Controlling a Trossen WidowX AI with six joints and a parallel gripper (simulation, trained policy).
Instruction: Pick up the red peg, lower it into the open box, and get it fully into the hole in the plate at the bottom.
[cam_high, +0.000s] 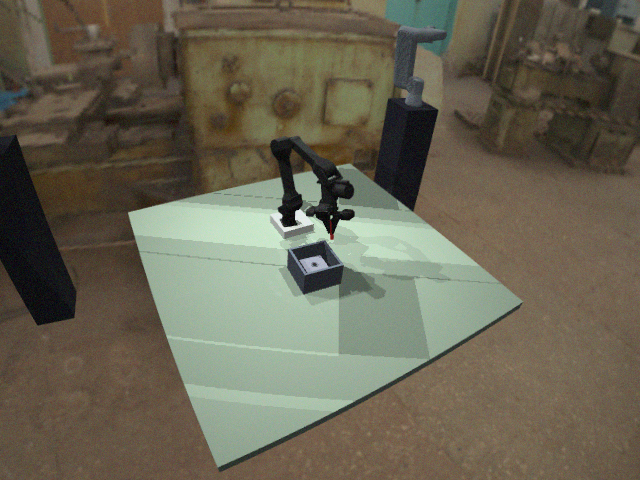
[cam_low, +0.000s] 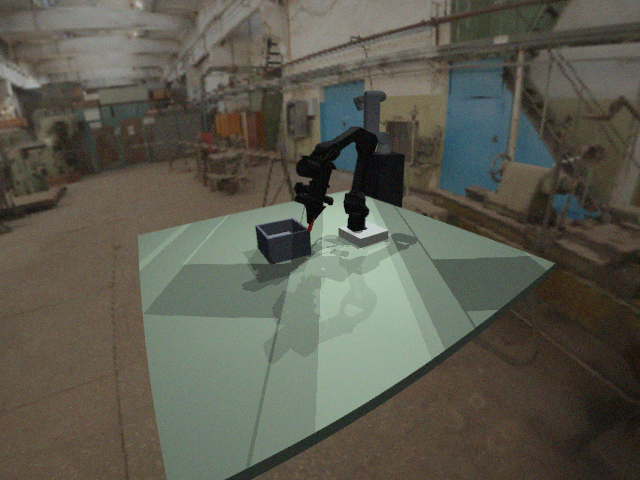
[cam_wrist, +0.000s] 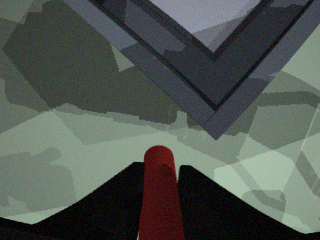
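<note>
My gripper tip is 80 mm short of the grey plate, 100 mm to the left of it and 90 mm above it. The rest, counted from my gripper tip: dark box 80 mm ahead, 100 mm to the right, 100 mm below; then red peg 10 mm behind, 10 mm to the left, 10 mm above.
</note>
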